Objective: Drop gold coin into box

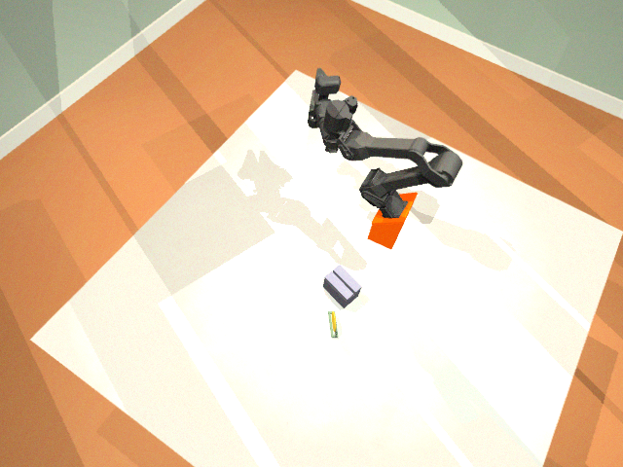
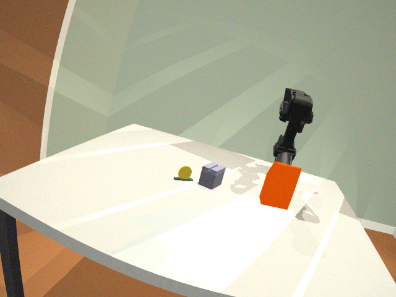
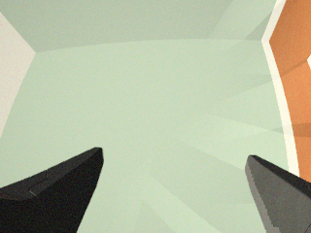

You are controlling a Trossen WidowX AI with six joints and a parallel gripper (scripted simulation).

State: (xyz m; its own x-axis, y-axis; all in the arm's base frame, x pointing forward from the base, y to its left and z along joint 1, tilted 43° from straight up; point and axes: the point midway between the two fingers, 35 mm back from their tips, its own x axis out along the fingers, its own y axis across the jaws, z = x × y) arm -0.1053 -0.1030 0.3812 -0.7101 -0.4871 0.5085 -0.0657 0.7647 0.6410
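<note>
Right now my gripper tip is 470 mm short of the gold coin, 370 mm to the right of it and 330 mm above it.
</note>
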